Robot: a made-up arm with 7 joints. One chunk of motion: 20 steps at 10 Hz.
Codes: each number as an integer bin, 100 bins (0 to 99) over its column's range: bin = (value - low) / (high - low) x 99, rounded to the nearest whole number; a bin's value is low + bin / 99 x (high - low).
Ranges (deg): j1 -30..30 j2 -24..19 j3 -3..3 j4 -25..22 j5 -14..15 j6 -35..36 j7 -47..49
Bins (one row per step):
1: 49 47 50 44 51 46 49
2: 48 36 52 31 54 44 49
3: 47 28 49 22 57 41 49
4: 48 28 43 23 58 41 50
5: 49 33 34 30 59 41 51
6: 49 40 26 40 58 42 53
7: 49 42 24 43 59 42 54
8: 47 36 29 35 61 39 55
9: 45 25 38 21 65 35 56
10: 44 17 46 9 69 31 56
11: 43 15 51 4 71 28 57
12: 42 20 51 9 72 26 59
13: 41 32 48 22 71 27 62
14: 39 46 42 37 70 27 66
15: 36 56 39 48 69 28 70
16: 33 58 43 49 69 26 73
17: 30 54 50 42 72 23 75
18: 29 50 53 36 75 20 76
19: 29 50 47 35 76 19 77
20: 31 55 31 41 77 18 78
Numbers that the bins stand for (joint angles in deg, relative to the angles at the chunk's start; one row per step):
1: -0.30 -3.59 0.03 -4.11 0.94 -2.01 0.52
2: -0.91 -8.36 0.15 -10.28 1.82 -3.44 0.52
3: -1.52 -11.84 -0.03 -14.56 2.70 -5.60 0.52
4: -0.91 -11.84 -0.39 -14.08 2.99 -5.60 1.48
5: -0.30 -9.67 -0.94 -10.76 3.28 -5.60 2.45
6: -0.30 -6.63 -1.42 -6.01 2.99 -4.88 4.39
7: -0.30 -5.76 -1.55 -4.59 3.28 -4.88 5.36
8: -1.52 -8.36 -1.24 -8.38 3.87 -7.03 6.33
9: -2.73 -13.14 -0.70 -15.03 5.04 -9.90 7.30
10: -3.33 -16.62 -0.21 -20.73 6.21 -12.77 7.30
11: -3.94 -17.48 0.09 -23.10 6.80 -14.92 8.27
12: -4.55 -15.31 0.09 -20.73 7.09 -16.35 10.21
13: -5.15 -10.10 -0.09 -14.56 6.80 -15.64 13.12
14: -6.36 -4.02 -0.45 -7.43 6.51 -15.64 17.00
15: -8.18 0.32 -0.64 -2.21 6.21 -14.92 20.88
16: -10.00 1.19 -0.39 -1.74 6.21 -16.35 23.79
17: -11.82 -0.55 0.03 -5.06 7.09 -18.51 25.73
18: -12.42 -2.28 0.21 -7.91 7.97 -20.66 26.70
19: -12.42 -2.28 -0.15 -8.38 8.26 -21.37 27.67
20: -11.21 -0.11 -1.12 -5.54 8.56 -22.09 28.64

